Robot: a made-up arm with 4 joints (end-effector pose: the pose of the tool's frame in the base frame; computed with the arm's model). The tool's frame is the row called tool. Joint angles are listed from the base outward.
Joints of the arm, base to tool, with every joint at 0 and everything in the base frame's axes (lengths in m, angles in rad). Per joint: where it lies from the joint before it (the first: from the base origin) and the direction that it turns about. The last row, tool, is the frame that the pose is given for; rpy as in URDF.
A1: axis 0 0 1 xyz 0.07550 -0.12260 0.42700
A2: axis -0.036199 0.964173 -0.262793 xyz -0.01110 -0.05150 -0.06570
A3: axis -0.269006 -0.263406 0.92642 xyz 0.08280 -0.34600 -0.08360
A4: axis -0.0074 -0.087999 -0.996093 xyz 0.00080 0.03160 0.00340
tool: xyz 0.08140 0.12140 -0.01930 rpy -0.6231 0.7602 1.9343
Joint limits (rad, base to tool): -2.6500..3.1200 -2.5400..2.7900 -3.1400..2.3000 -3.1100..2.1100
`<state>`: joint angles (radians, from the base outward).
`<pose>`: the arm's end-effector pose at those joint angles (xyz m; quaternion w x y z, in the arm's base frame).
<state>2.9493 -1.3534 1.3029 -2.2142</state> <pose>-0.0576 0.3856 0.4281 0.2652 0.4419 0.0888 0.8524</pose>
Working (the frame after each row of the table, in the pose's form):
after A1: 0.0755 -0.1226 0.4270 0.0960 0.0000 0.0000 0.9954
after A2: 0.0962 -0.0742 0.3613 0.0890 -0.6032 0.0354 -0.7918
after A3: -0.0394 0.2460 0.4738 0.4228 -0.6007 0.4819 -0.4776
after A4: -0.0415 0.2398 0.4427 0.5806 0.2010 0.7809 0.1126

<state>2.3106 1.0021 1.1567 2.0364</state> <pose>0.3765 0.1500 0.2355 0.1969 0.5162 0.1521 -0.8195</pose>
Working (the frame after each row of the table, in the pose's form):
after A1: 0.0755 -0.1226 0.4270 0.4036 0.0000 0.0000 0.9149
after A2: 0.1210 -0.0961 0.3613 0.4695 -0.4308 0.1710 0.7515
after A3: 0.4413 0.0681 0.2977 0.0261 0.2349 -0.1832 -0.9542
after A4: 0.4379 0.0397 0.3116 0.8076 -0.2070 -0.1070 0.5418

